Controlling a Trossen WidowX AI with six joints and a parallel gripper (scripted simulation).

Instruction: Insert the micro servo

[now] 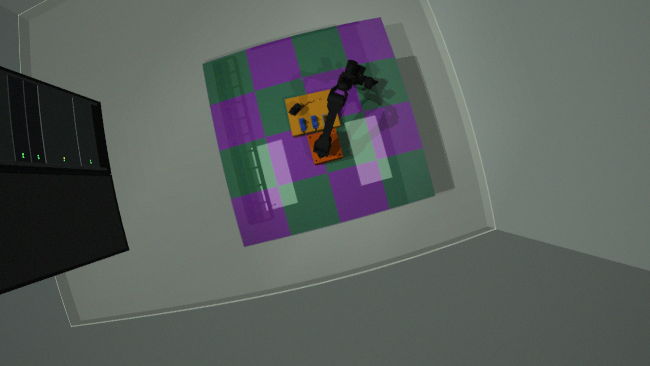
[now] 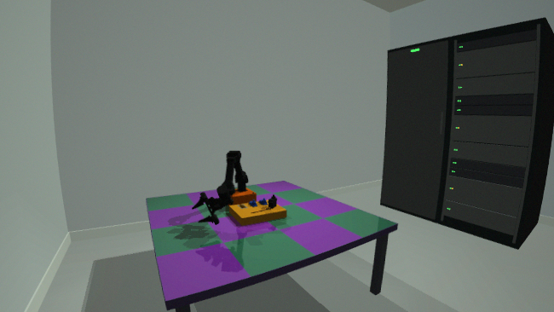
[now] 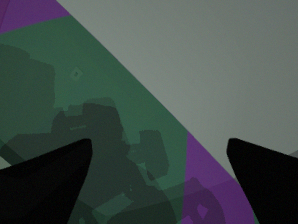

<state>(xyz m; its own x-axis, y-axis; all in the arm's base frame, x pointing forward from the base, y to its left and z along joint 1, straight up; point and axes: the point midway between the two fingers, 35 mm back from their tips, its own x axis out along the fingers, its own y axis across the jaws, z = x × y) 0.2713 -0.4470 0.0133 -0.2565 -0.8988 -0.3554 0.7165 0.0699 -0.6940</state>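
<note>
Right now the deck is 30 mm ahead of my gripper tip, 410 mm to the left of it and 80 mm below it.
</note>
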